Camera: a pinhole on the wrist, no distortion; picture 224 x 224 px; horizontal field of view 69.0 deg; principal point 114.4 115.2 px. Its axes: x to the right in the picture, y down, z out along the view. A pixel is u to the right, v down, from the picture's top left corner.
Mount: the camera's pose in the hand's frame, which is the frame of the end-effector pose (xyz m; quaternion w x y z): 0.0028 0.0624 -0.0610 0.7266 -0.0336 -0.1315 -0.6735
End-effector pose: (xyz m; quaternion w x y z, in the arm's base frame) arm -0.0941 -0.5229 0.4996 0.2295 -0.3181 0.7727 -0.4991
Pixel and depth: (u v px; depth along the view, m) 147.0 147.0 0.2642
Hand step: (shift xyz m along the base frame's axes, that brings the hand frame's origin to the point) 0.1104 -0.1235 -0.1542
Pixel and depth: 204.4 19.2 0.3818
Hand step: 0.4222 -0.0384 -0.0503
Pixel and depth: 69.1 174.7 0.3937
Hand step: 0.0818 -0.1717 -0.3744
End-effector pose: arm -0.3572 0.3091 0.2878 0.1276 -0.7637 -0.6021 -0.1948
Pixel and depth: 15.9 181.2 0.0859
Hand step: 0.1375 -0.0080 0.0027
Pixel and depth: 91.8 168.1 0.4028
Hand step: 0.2742 0.1496 -0.2544
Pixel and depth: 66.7 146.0 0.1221
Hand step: 0.1314 -0.0038 -0.0380
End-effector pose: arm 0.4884 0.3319 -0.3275 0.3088 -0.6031 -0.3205 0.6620
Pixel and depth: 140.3 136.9 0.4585
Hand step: -0.4065 -0.0816 -0.0534
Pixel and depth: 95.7 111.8 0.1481
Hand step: -0.0776 -0.0898 -0.0704
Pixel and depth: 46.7 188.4 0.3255
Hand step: -0.2522 -0.1086 -0.2625
